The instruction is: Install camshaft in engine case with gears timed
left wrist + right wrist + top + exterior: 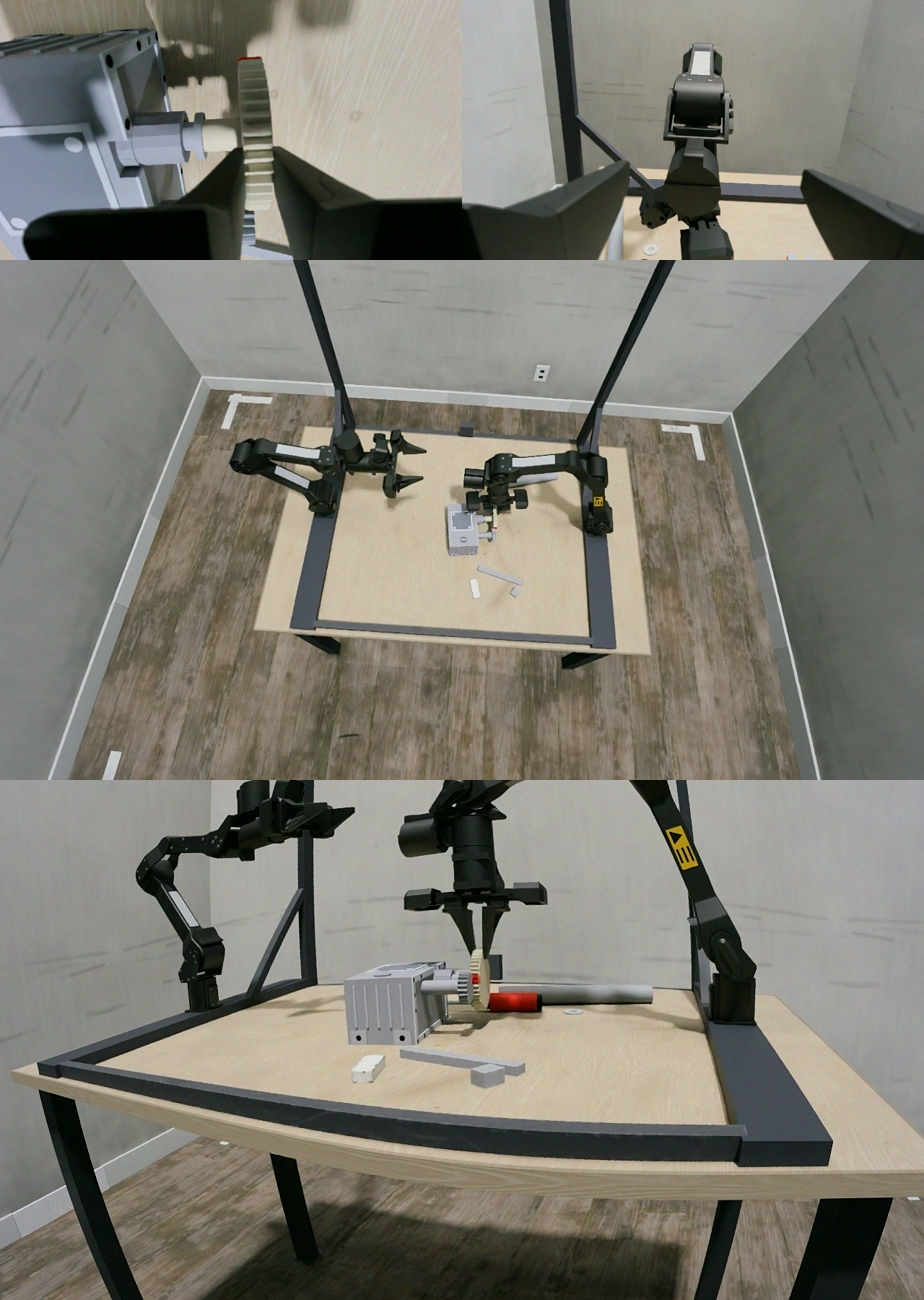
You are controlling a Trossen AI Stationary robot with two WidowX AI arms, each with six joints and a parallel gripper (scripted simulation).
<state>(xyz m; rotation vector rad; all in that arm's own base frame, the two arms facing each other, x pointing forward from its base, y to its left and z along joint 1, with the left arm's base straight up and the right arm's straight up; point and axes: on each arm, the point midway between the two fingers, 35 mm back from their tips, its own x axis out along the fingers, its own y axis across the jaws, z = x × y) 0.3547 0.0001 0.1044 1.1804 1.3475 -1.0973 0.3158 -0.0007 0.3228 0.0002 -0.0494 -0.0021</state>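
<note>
Right now the crank gear is 6 cm ahead of my left hand, 1 cm to the left of it and 6 cm below it. Round my left hand: white block: 23 cm ahead, 5 cm to the right, 12 cm below; grey bar: 18 cm ahead, 3 cm to the left, 12 cm below; red screwdriver: 9 cm behind, 2 cm to the right, 11 cm below.
</note>
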